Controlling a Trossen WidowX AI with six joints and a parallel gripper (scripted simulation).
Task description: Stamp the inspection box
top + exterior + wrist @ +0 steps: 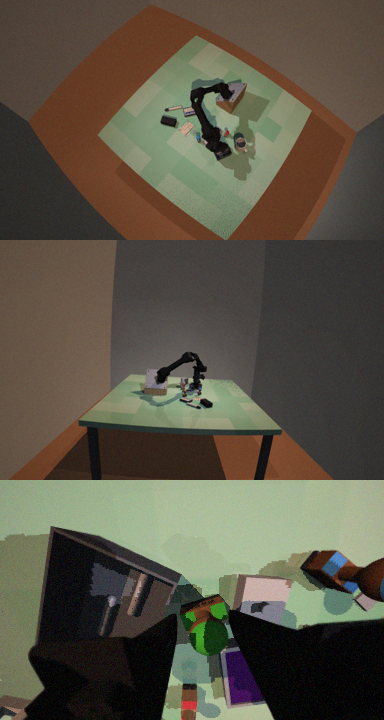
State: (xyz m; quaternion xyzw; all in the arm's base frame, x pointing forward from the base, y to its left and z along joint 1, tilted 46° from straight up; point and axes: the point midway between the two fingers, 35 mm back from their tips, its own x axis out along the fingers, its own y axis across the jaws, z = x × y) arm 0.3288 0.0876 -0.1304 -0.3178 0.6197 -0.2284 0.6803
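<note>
My gripper tip is 10 mm above the green-knobbed stamp. From my gripper tip the other things lie so: ink pad: 80 mm behind, 60 mm to the right, 30 mm below; then black tray: 80 mm to the left, 20 mm below; then small white block: 50 mm to the right, 10 mm below, 10 mm ahead.
</note>
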